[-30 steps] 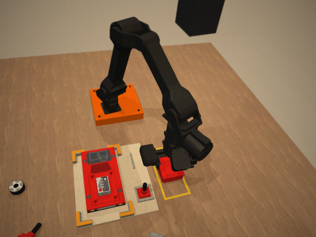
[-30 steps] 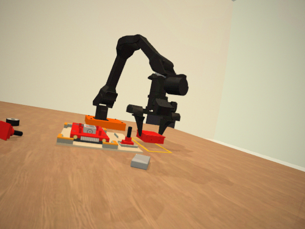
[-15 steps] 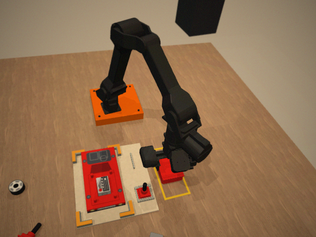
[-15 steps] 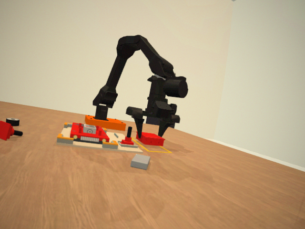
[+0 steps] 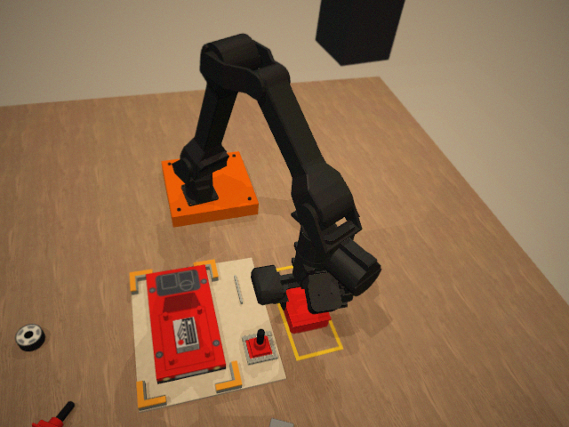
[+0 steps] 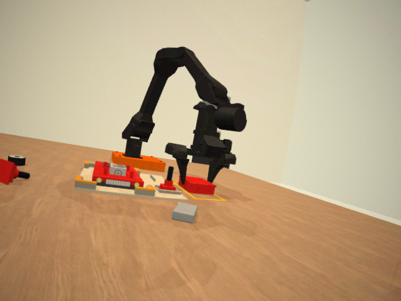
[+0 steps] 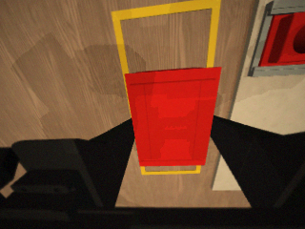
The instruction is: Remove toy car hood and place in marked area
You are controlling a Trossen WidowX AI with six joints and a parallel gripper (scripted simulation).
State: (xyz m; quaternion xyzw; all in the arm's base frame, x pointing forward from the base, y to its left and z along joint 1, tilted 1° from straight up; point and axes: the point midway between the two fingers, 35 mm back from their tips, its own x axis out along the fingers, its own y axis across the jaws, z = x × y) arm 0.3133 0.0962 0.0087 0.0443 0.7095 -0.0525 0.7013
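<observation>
Now: gripper tip 1 cm below the hood. From my gripper tip the other things lie so: black wheel 10 cm behind, 44 cm to the right.
</observation>
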